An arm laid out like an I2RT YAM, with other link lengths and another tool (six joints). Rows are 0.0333 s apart.
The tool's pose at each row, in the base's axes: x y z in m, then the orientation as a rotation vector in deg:
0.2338, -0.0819, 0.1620, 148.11, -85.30, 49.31
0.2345, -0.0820, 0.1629, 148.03, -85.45, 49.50
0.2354, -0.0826, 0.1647, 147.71, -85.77, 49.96
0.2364, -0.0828, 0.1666, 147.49, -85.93, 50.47
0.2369, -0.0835, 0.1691, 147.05, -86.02, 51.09
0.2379, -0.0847, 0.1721, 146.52, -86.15, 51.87
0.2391, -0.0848, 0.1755, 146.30, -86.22, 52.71
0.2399, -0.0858, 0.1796, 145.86, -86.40, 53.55
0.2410, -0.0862, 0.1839, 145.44, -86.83, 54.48
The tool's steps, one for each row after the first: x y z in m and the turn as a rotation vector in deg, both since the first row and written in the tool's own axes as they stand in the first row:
0.0008, -0.0007, -0.0004, 0.08, 0.09, 0.12
0.0025, -0.0016, -0.0014, 0.17, 0.38, 0.40
0.0039, -0.0027, -0.0025, 0.33, 0.67, 0.57
0.0059, -0.0033, -0.0042, 0.38, 1.15, 0.73
0.0086, -0.0042, -0.0059, 0.47, 1.73, 0.93
0.0108, -0.0059, -0.0082, 0.80, 2.17, 1.07
0.0139, -0.0070, -0.0110, 1.00, 2.71, 1.31
0.0167, -0.0086, -0.0141, 1.33, 3.21, 1.72

